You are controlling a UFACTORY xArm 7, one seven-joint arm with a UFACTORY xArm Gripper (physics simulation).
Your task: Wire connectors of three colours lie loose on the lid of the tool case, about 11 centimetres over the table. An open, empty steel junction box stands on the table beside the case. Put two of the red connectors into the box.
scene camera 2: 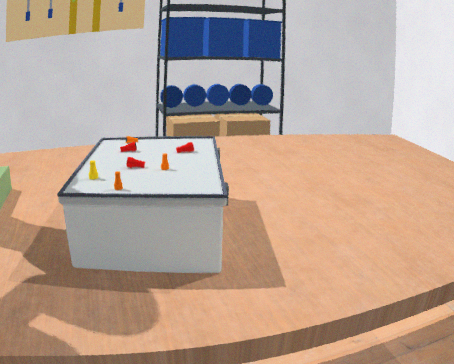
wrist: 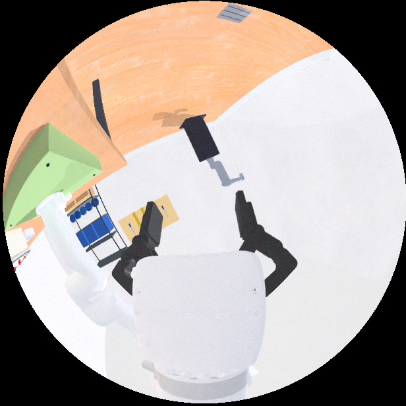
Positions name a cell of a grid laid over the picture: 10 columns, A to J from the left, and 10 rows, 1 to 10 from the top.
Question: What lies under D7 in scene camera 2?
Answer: A tool case.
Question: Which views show the gripper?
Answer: The wrist view only.
